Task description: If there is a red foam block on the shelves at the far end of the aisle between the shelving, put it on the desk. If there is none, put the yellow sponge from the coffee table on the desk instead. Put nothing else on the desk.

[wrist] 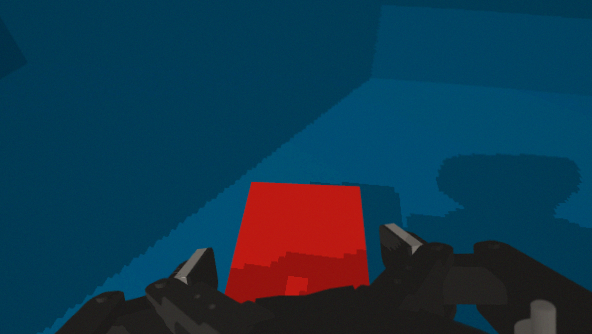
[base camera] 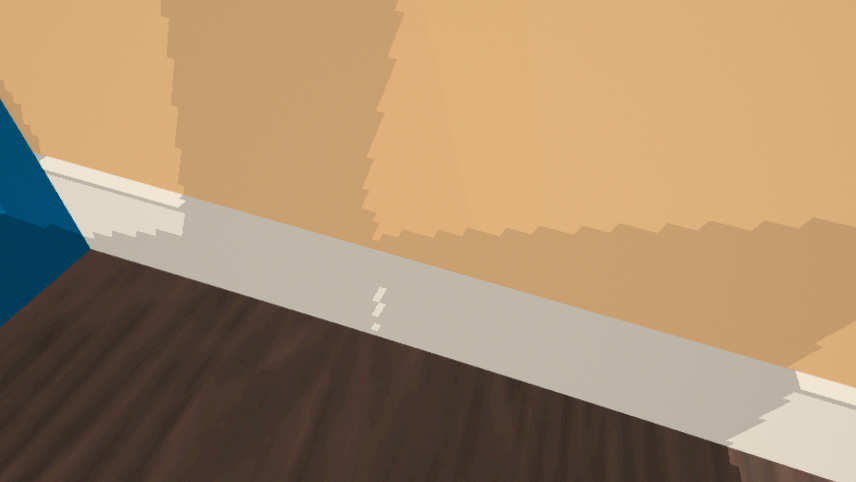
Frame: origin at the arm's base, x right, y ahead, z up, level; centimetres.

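Where they show: gripper, between the fingertips: (wrist: 298, 254).
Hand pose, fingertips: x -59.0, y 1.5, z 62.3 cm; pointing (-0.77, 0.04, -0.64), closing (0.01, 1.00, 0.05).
Observation:
After its pixels a point has its place.
A red foam block (wrist: 302, 225) @[x -59.6, y 1.7, z 63.9 cm] lies on a blue shelf board (wrist: 450, 125) @[x -72.1, y 17.6, z 59.4 cm] in the wrist view, low in the middle. My gripper (wrist: 298, 254) @[x -59.0, y 1.5, z 62.3 cm] is open, with one fingertip to the left of the block and one to its right. A gap shows between each fingertip and the block. The near end of the block is hidden behind the gripper's dark body. The desk, the coffee table and the yellow sponge do not show in either view.
A blue shelf side wall (wrist: 150, 100) @[x -80.9, y -11.9, z 59.4 cm] rises left of the block, and a back panel (wrist: 475, 50) @[x -79.3, y 22.9, z 63.4 cm] stands behind it. In the base camera view, a blue panel (base camera: 23, 239) @[x -28.5, y 35.6, z -34.7 cm] stands at the left edge, beside a tan wall (base camera: 599, 119) @[x 8.9, y 30.5, z -16.9 cm] with a pale baseboard (base camera: 479, 317) @[x 5.9, y 30.0, z -33.3 cm] above a dark wood floor (base camera: 299, 407) @[x -6.6, y 25.6, z -39.7 cm].

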